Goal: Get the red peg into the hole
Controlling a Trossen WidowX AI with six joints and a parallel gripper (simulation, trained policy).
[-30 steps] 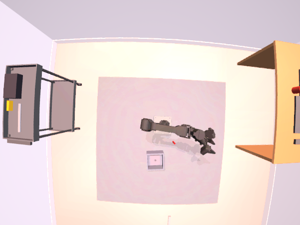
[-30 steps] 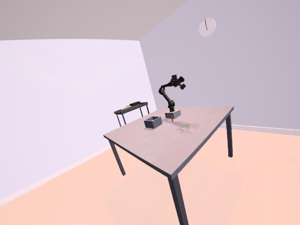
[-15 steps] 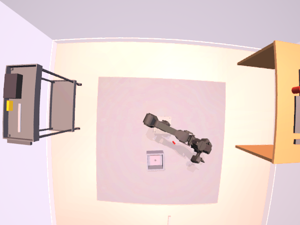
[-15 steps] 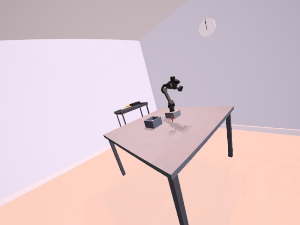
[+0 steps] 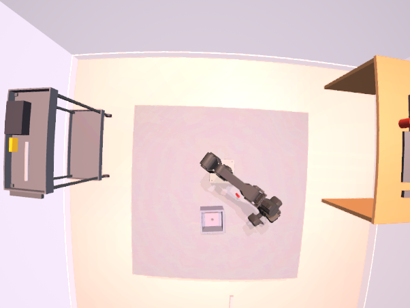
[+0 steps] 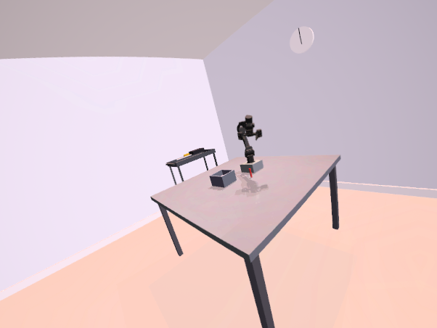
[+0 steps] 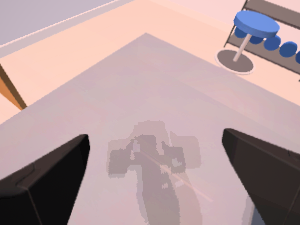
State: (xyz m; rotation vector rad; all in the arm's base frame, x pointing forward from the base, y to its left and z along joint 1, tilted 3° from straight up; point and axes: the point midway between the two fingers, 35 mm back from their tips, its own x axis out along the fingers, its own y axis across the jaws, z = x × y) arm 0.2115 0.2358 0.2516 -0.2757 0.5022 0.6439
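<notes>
Right now my gripper tip is 60 mm past the red peg, 130 mm to the left of it and 290 mm above it. The rest, counted from my gripper tip: grey box: 120 mm ahead, 290 mm to the right, 300 mm below.
</notes>
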